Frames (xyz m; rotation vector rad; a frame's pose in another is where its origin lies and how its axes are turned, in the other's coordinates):
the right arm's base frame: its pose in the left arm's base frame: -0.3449 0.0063 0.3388 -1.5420 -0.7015 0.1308
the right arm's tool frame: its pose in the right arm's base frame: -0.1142 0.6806 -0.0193 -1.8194 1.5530 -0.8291
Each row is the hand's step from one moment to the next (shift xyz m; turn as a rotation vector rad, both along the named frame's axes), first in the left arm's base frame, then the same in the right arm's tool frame.
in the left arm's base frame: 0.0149 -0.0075 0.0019 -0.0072 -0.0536 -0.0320
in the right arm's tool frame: -0.0029 0.0051 0.0157 -0.0319 0.0535 -0.0082
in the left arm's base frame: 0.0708 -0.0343 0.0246 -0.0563 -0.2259 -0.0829
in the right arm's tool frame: 0.0013 0.0230 0.0791 -0.0775 0.2305 -0.0439
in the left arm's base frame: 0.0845 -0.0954 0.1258 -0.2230 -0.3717 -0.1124
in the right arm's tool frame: 0.0904 0.0829 0.1305 -0.0675 0.4005 -0.1886
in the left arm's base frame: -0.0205 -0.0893 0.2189 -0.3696 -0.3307 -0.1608
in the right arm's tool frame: 0.2097 0.0952 0.0574 -0.0696 0.3826 -0.3473
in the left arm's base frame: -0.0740 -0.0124 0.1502 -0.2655 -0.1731 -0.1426
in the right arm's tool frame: 0.1639 0.0267 -0.0245 -0.0719 0.2108 -0.2668
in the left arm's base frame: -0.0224 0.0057 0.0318 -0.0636 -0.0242 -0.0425
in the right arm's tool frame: 0.0371 -0.0015 -0.0128 -0.0241 0.0333 -0.0689
